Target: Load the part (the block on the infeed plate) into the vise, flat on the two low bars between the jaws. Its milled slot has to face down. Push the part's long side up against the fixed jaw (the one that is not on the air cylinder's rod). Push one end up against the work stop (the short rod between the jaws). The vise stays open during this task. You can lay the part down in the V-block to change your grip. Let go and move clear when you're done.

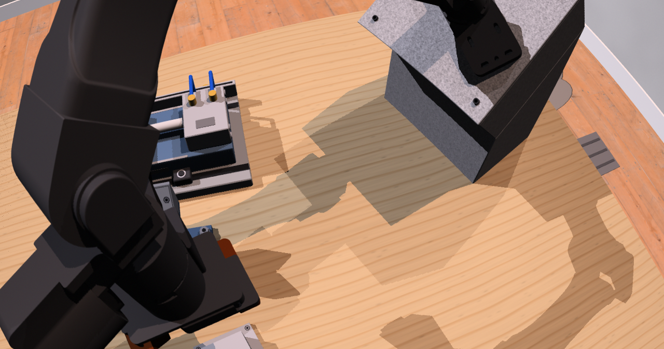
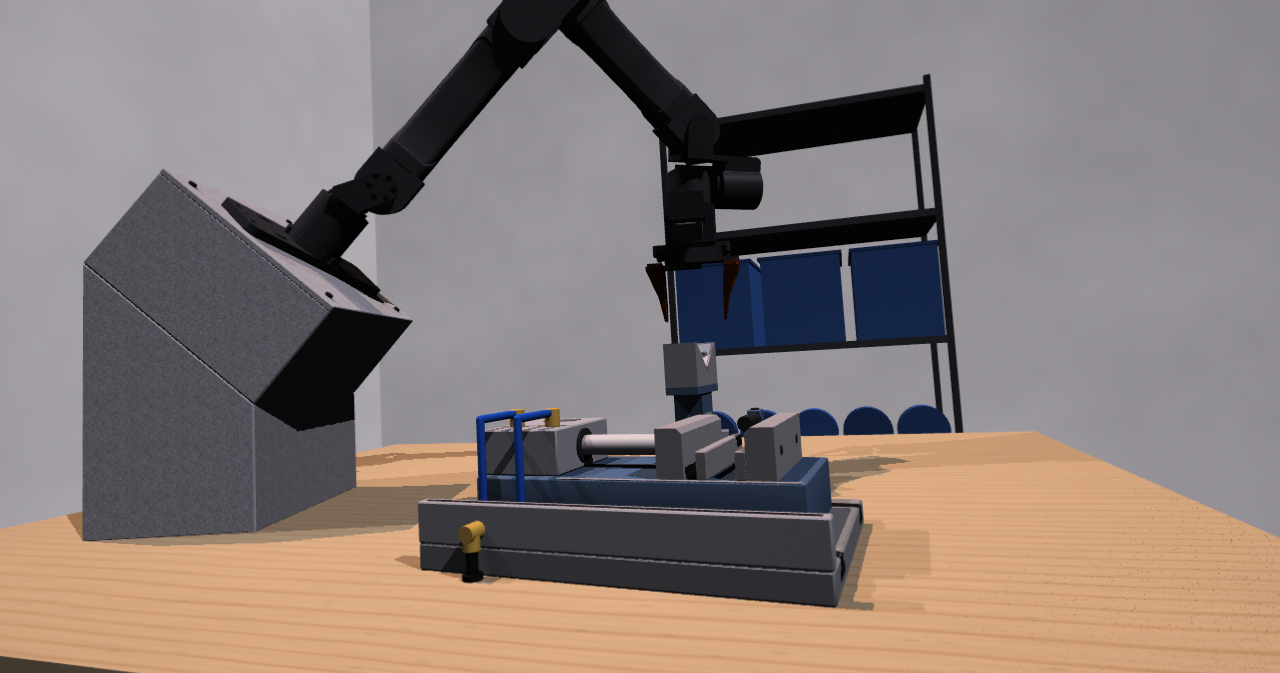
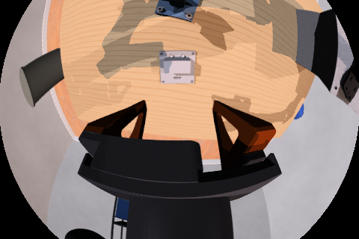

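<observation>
My hand is 1 cm to the right of the grey part and 18 cm above it. The rest, counted from my hand: infeed plate (2 cm to the left, 20 cm below); then cylinder rod (10 cm ahead, 34 cm to the right, 13 cm below); then work stop rod (18 cm ahead, 28 cm to the right, 11 cm below).
</observation>
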